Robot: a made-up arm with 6 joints.
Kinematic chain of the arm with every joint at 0, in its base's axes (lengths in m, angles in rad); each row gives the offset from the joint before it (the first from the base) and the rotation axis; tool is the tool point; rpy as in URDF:
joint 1: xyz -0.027 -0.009 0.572 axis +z
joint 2: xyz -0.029 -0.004 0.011 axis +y
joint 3: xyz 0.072 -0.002 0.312 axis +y
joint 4: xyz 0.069 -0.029 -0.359 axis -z
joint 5: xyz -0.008 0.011 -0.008 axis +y
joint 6: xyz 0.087 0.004 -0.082 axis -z
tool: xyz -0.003 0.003 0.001 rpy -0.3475 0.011 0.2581
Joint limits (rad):
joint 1: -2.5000..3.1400
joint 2: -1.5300..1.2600
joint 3: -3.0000..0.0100
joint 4: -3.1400..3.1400
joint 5: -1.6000..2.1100
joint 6: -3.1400..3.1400
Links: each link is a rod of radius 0.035 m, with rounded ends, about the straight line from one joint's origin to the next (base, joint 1, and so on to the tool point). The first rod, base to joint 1, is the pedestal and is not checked.
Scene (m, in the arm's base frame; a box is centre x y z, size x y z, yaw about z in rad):
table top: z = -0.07
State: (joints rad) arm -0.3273 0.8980 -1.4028 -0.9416 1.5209 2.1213
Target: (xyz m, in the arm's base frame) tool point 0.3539 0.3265 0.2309
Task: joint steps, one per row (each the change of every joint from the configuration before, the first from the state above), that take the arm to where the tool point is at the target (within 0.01 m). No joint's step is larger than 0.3 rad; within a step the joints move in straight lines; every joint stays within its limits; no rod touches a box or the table.
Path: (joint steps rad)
1: 0.2950 0.0535 -0.0365 0.0247 -0.0680 -0.0008
2: 0.2951 0.0535 -0.0366 0.0247 -0.0681 -0.0008
3: 0.2950 0.0535 -0.0365 0.0248 -0.0680 -0.0009
4: 0.2950 0.0535 -0.0365 0.0247 -0.0680 -0.0008

